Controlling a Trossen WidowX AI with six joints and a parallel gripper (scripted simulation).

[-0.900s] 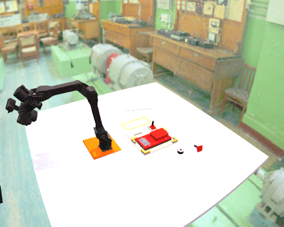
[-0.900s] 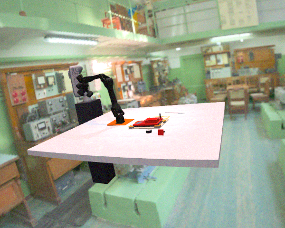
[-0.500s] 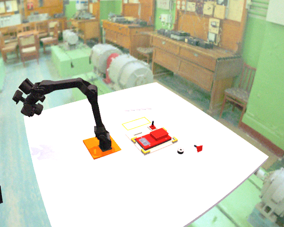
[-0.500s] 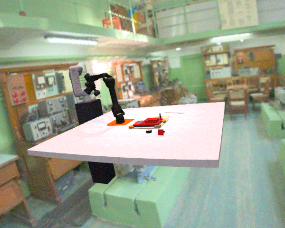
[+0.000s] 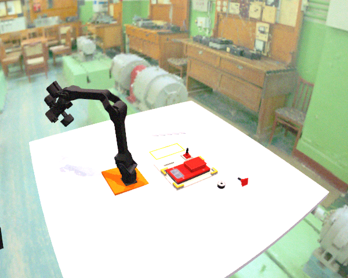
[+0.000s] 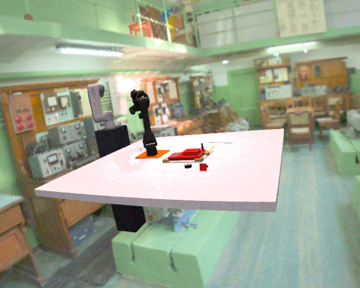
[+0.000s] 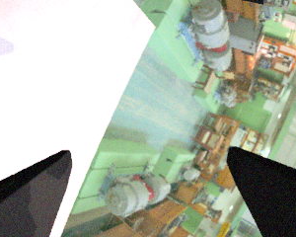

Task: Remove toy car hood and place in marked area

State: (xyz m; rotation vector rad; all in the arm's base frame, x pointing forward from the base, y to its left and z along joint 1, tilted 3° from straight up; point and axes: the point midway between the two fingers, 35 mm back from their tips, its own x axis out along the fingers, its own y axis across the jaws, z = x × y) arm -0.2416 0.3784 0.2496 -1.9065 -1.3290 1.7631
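Right now my gripper tip is 56 cm short of the red hood, 50 cm to the left of it and 22 cm above it. From my gripper tip the other things lie so: white wheel 67 cm to the right, 59 cm ahead, 25 cm below.
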